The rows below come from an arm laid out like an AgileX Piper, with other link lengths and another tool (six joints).
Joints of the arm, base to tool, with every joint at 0 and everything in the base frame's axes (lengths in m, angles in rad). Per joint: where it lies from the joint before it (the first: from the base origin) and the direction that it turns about. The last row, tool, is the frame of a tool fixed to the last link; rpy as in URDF.
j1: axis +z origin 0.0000 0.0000 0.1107
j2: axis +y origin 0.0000 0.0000 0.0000
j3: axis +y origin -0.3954 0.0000 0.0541
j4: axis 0.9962 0 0.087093 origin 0.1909 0.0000 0.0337
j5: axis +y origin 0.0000 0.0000 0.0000
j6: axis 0.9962 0 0.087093 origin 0.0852 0.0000 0.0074
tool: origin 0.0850 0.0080 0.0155 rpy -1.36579 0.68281 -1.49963
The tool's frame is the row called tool.
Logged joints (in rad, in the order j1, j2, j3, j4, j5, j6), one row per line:
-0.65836 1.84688 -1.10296 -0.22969 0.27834 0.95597
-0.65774 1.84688 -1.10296 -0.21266 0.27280 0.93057
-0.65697 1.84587 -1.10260 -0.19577 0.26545 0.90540
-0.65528 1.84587 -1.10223 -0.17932 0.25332 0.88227
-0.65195 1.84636 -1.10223 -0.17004 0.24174 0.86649
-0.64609 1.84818 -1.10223 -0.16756 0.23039 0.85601
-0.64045 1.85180 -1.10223 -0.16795 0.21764 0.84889
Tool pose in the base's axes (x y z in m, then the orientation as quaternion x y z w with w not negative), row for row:
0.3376 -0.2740 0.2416 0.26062 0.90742 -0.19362 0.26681
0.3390 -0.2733 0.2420 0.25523 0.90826 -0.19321 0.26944
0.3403 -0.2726 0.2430 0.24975 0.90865 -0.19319 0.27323
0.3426 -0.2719 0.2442 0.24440 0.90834 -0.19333 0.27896
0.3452 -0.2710 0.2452 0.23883 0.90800 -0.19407 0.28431
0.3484 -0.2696 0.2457 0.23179 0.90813 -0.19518 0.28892
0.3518 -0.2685 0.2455 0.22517 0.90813 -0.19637 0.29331
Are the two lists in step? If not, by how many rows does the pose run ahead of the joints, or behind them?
They are in step.
